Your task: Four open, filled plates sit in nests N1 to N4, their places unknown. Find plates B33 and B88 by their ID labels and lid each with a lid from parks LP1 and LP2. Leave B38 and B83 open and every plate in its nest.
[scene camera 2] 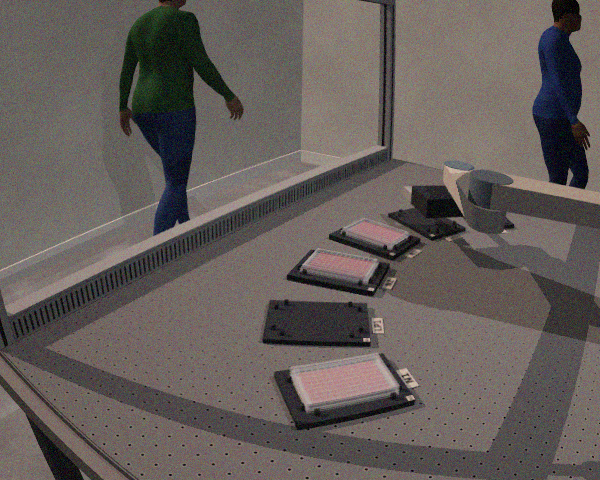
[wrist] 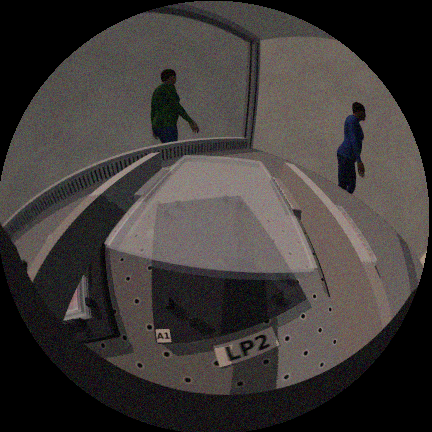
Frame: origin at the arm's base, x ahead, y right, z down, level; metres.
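Where they show: gripper, fingertip midpoint: (wrist: 220,164).
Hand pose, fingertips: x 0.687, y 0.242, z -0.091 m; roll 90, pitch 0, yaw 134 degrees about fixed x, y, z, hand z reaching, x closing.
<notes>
After its pixels a point has its place.
My gripper (scene camera 2: 434,201) (wrist: 220,164) {y 0.242, x 0.687, z -0.091 m} is shut on a translucent lid (wrist: 200,227) {y 0.191, x 0.640, z -0.087 m}, which it holds above the bare black nest LP2 (scene camera 2: 416,220) {y 0.208, x 0.692, z -0.023 m} (wrist: 200,320) {y 0.174, x 0.621, z -0.023 m}. In the scene view, pink-filled plates sit in nest N1 (scene camera 2: 310,419) {y -0.505, x 0.515, z -0.025 m}, nest N2 (scene camera 2: 297,274) {y -0.186, x 0.758, z -0.025 m} and nest N3 (scene camera 2: 342,240) {y 0.002, x 0.777, z -0.021 m}. The N1 plate (scene camera 2: 345,381) {y -0.428, x 0.512, z -0.041 m} is nearest the camera, then the N2 plate (scene camera 2: 341,265) {y -0.129, x 0.701, z -0.037 m} and the N3 plate (scene camera 2: 375,233) {y 0.040, x 0.719, z -0.039 m}. Nest LP1 (scene camera 2: 316,322) {y -0.300, x 0.642, z -0.023 m} is bare. No plate ID label is readable. I cannot tell whether these plates bear clear lids.
The pale arm (scene camera 2: 485,200) {y -0.117, x 0.442, z -0.221 m} stands over the far nests. A dark nest corner (scene camera 2: 509,222) {y 0.361, x 0.477, z -0.025 m} shows behind it. The LP2 tag (wrist: 246,347) {y 0.186, x 0.583, z -0.015 m} lies before its nest. A slotted rail (scene camera 2: 200,242) {y -0.188, x 1.004, z -0.022 m} runs along the left table edge. Two people stand beyond the table.
</notes>
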